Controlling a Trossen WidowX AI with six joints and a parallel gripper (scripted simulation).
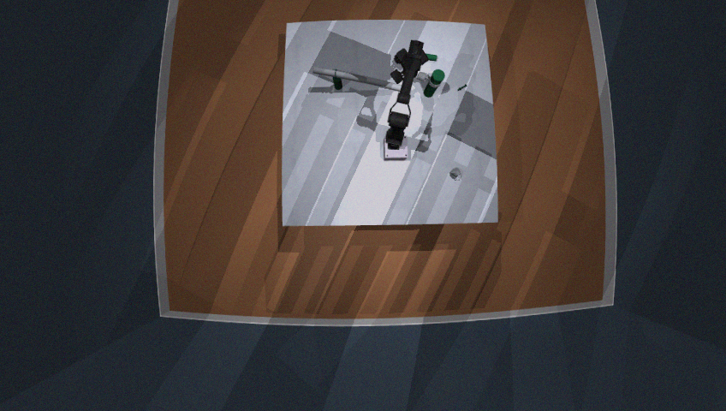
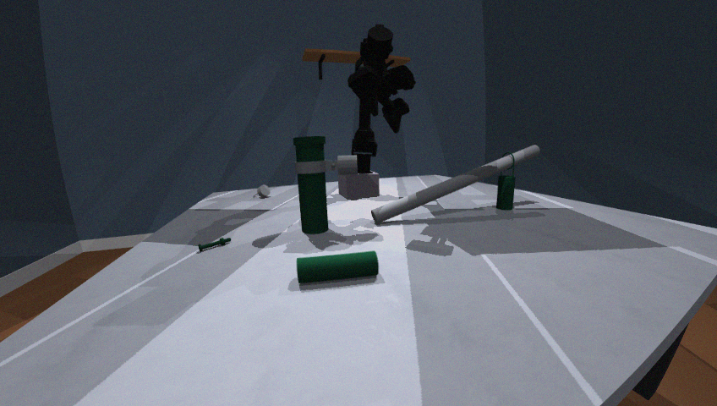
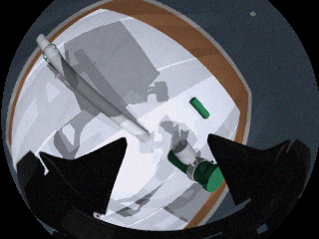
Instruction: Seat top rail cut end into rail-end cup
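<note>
My gripper tip is 11 cm to the left of the rail-end cup, 9 cm above it and 1 cm short of it. The rest, counted from my gripper tip: small green post 38 cm to the left, 12 cm below, 1 cm behind; then green bolt 39 cm to the right, 22 cm below, 5 cm ahead; then brace band 13 cm to the right, 9 cm below.
</note>
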